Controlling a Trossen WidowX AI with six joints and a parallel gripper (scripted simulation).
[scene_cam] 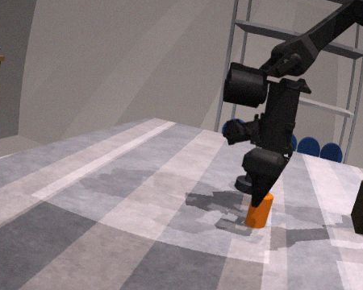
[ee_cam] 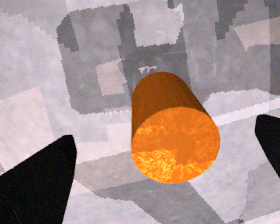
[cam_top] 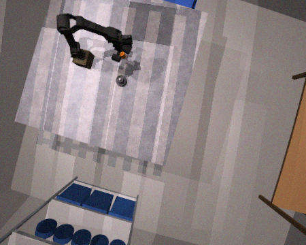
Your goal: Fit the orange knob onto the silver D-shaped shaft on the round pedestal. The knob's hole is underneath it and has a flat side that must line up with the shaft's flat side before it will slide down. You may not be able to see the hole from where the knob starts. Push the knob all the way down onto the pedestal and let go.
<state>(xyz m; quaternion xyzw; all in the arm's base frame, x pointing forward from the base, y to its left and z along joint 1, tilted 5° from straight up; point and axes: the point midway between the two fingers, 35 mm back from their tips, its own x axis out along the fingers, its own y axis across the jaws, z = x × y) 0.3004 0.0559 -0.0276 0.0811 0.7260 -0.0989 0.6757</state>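
The orange knob is 10 mm below my gripper tip. Also, from my gripper tip: round pedestal: 200 mm to the right, 20 mm below.
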